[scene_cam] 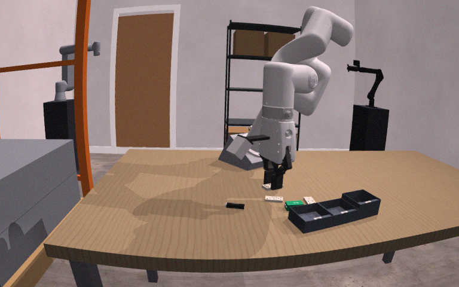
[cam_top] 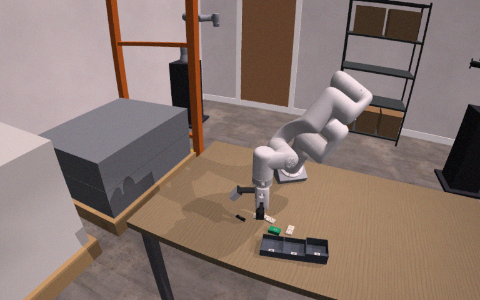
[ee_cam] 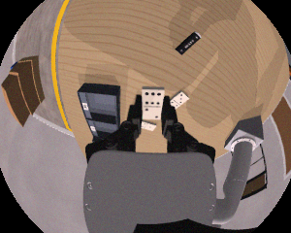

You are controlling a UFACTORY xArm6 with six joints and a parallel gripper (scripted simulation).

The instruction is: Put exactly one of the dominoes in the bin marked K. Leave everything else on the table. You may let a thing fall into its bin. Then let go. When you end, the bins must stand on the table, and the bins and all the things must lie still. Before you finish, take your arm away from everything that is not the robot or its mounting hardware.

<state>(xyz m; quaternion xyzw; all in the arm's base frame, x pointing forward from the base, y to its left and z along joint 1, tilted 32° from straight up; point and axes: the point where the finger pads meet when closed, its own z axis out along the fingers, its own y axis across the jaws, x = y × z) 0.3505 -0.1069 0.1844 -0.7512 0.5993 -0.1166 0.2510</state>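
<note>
The green block lies 6 cm to the left of my hand and 8 cm below it. From my hand the other things lie so: black cylinder (3 cm behind, 9 cm to the right, 8 cm below).
</note>
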